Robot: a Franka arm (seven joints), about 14 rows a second.
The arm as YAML. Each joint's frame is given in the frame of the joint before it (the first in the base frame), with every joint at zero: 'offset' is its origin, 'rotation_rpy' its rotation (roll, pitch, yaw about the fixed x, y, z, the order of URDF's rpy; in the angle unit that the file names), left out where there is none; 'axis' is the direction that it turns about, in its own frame. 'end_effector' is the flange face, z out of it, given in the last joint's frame.
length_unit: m
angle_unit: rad
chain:
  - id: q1
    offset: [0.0, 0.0, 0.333]
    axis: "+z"
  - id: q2
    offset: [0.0, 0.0, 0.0]
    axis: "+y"
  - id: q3
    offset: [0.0, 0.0, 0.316]
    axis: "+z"
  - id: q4
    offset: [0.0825, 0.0, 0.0]
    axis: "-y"
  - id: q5
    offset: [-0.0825, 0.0, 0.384]
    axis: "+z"
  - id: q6
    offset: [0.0, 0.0, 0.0]
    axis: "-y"
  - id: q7
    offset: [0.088, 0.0, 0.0]
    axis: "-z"
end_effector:
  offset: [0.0, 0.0, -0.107]
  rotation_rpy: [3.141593, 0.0, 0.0]
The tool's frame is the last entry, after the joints.
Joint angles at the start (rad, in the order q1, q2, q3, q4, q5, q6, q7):
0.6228, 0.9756, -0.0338, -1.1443, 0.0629, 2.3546, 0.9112
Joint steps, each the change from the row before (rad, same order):
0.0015, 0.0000, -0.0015, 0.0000, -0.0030, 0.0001, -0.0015
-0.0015, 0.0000, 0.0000, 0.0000, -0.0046, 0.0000, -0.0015
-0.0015, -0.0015, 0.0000, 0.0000, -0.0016, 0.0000, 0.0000
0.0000, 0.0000, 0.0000, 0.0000, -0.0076, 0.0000, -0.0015
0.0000, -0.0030, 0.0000, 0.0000, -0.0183, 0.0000, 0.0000
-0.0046, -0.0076, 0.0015, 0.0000, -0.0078, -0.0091, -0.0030
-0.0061, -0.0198, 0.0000, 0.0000, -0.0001, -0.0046, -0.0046
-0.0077, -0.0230, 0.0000, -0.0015, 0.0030, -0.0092, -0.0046
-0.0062, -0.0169, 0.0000, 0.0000, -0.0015, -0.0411, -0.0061
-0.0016, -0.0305, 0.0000, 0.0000, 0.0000, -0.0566, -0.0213
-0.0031, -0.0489, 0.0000, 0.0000, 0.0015, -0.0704, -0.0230
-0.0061, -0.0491, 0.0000, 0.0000, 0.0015, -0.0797, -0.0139
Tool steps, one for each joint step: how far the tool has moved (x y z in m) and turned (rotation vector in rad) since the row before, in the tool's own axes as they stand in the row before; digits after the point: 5 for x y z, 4 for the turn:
-0.00027, -0.00022, -0.00002, -0.0018, 0.0026, -0.0045
0.00101, 0.00073, -0.00002, -0.0022, 0.0029, -0.0033
0.00121, 0.00036, -0.00113, 0.0003, 0.0020, 0.0003
0.00008, 0.00006, 0.00000, -0.0033, 0.0042, -0.0069
0.00069, -0.00054, -0.00223, -0.0056, 0.0120, -0.0129
0.00307, 0.00089, -0.00481, -0.0043, 0.0030, -0.0044
0.00692, -0.00080, -0.01432, 0.0112, 0.0102, 0.0016
0.00780, 0.00014, -0.01568, 0.0100, 0.0070, 0.0053
0.00393, 0.00307, -0.00902, -0.0202, -0.0135, -0.0009
0.00172, 0.00009, -0.01806, -0.0198, -0.0171, -0.0193
0.00305, 0.00039, -0.03105, -0.0149, -0.0157, -0.0185
0.00250, 0.00440, -0.03060, -0.0216, -0.0218, -0.0067

